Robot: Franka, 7 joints.
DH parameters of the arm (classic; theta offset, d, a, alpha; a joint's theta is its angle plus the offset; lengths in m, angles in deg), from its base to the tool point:
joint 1: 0 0.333 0 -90
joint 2: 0 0 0 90
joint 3: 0 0.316 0.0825 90
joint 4: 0 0 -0.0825 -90
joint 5: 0 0.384 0 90
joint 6: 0 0 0.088 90
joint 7: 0 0.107 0 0
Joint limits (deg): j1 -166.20..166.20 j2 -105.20..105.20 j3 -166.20..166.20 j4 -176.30..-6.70 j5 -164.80..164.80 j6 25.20..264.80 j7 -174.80..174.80
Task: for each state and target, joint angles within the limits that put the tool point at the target. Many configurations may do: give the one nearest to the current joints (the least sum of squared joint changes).
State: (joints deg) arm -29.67 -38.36 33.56 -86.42 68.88 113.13 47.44
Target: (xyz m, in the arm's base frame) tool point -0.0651 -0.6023 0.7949
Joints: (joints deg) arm -82.79 3.63 -16.19 -77.87 69.35 131.16 47.44
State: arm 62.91 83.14 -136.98 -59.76 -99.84 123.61 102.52
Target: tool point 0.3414 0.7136 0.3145
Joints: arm 105.07 105.20 -100.71 -68.85 -97.31 123.06 102.52
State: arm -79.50 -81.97 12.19 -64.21 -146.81 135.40 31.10
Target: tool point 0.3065 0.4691 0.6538
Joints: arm -71.24 -105.20 45.44 -102.34 -147.37 159.58 31.10
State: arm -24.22 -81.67 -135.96 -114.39 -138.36 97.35 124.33
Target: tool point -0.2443 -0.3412 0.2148
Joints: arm -42.40 -81.50 -97.28 -154.41 -138.51 103.10 124.33
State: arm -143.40 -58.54 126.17 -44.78 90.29 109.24 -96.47
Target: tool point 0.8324 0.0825 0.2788
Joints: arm -156.39 -74.97 127.09 -41.87 92.64 118.99 -96.47
